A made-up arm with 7 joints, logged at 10 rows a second.
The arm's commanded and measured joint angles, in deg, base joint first. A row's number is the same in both.
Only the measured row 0 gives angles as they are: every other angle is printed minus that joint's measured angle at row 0.
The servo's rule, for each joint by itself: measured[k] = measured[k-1] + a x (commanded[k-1-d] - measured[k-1]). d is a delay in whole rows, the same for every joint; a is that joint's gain. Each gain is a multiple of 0.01, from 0.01 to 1. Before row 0 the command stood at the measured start. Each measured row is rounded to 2 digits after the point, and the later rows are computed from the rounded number. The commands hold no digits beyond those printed.
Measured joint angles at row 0:
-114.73, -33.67, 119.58, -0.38, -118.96, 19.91, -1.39
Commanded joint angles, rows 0 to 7:
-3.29, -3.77, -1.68, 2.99, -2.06, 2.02, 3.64
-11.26, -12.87, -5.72, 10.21, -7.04, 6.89, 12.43
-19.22, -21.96, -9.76, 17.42, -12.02, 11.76, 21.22
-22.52, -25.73, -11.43, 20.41, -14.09, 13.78, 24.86
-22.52, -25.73, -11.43, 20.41, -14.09, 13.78, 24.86
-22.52, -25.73, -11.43, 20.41, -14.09, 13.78, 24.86
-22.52, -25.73, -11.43, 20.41, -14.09, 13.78, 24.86
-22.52, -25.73, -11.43, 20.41, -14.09, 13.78, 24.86
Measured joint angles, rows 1 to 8:
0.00, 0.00, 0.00, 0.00, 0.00, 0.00, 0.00
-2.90, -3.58, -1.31, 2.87, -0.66, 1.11, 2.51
-10.26, -12.41, -4.75, 9.92, -2.70, 4.29, 9.35
-18.14, -21.48, -8.66, 17.12, -5.68, 8.40, 17.54
-21.99, -25.52, -10.82, 20.28, -8.37, 11.36, 22.59
-22.46, -25.72, -11.30, 20.40, -10.20, 12.69, 24.16
-22.51, -25.73, -11.40, 20.41, -11.44, 13.29, 24.64
-22.52, -25.73, -11.42, 20.41, -12.29, 13.56, 24.79
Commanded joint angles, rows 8 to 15:
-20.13, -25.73, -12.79, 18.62, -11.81, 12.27, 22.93
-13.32, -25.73, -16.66, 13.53, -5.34, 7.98, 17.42
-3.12, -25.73, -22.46, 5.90, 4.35, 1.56, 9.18
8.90, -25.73, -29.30, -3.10, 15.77, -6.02, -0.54
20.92, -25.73, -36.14, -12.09, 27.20, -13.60, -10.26
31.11, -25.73, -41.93, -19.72, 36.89, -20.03, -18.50
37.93, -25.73, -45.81, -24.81, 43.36, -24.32, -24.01
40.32, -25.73, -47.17, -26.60, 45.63, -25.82, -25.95
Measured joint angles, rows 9 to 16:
-22.52, -25.73, -11.43, 20.41, -12.87, 13.68, 24.84
-20.42, -25.73, -12.49, 18.69, -12.53, 12.90, 23.52
-14.17, -25.73, -15.74, 13.74, -10.23, 10.19, 19.31
-4.45, -25.73, -20.98, 6.21, -5.56, 5.44, 12.32
7.30, -25.73, -27.47, -2.73, 1.27, -0.86, 3.45
19.29, -25.73, -34.23, -11.72, 9.57, -7.87, -6.01
29.69, -25.73, -40.24, -19.40, 18.31, -14.56, -14.63
36.94, -25.73, -44.58, -24.59, 26.33, -19.93, -21.10

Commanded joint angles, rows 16 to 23:
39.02, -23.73, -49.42, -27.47, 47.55, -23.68, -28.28
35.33, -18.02, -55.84, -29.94, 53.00, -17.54, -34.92
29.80, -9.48, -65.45, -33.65, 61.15, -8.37, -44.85
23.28, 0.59, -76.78, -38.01, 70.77, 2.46, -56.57
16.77, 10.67, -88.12, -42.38, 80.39, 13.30, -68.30
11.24, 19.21, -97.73, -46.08, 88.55, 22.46, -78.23
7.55, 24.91, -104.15, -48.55, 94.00, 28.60, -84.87
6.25, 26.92, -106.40, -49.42, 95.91, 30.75, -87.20
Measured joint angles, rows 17 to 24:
39.91, -25.73, -46.60, -26.52, 32.51, -23.17, -24.45
39.13, -23.83, -48.80, -27.43, 37.32, -23.45, -27.09
35.79, -18.31, -54.29, -29.84, 42.34, -20.20, -32.49
30.52, -9.92, -62.99, -33.50, 48.36, -13.69, -41.02
24.15, 0.06, -73.75, -37.83, 55.53, -4.81, -51.75
17.66, 10.14, -84.96, -42.20, 63.49, 5.15, -63.17
12.01, 18.76, -94.92, -45.92, 71.51, 14.67, -73.56
8.09, 24.60, -102.12, -48.44, 78.71, 22.33, -81.36

